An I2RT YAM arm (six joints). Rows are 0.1 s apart.
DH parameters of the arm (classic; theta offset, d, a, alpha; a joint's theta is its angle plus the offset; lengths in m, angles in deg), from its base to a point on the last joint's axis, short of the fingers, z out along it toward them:
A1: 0 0.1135 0.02 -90
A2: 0 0 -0.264 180
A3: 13.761 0 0.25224 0
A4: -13.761 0 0.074 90
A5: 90 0 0 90
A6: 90 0.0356 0 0
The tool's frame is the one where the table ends.
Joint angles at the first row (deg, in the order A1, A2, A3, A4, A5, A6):
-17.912 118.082 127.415 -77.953 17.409 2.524
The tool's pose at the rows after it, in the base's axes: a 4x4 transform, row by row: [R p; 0 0 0 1], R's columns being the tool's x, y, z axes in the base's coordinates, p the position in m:
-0.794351 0.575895 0.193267 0.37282; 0.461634 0.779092 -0.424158 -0.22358; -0.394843 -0.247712 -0.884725 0.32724; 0 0 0 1
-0.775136 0.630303 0.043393 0.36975; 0.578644 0.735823 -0.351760 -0.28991; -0.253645 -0.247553 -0.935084 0.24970; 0 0 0 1
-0.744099 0.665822 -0.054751 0.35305; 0.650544 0.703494 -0.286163 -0.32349; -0.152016 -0.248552 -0.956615 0.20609; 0 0 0 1
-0.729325 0.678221 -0.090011 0.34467; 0.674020 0.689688 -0.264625 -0.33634; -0.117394 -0.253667 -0.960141 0.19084; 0 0 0 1
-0.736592 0.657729 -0.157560 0.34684; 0.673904 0.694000 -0.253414 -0.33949; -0.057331 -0.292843 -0.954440 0.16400; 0 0 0 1
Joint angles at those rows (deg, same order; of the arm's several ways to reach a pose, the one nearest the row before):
-29.671 120.793 127.088 -73.167 15.835 0.470
-36.993 131.066 126.891 -71.068 14.764 -0.251
-41.430 136.178 126.275 -71.285 14.524 -0.273
-43.221 138.081 126.278 -71.330 14.743 -0.491
-43.156 141.449 126.283 -71.332 17.016 -0.732

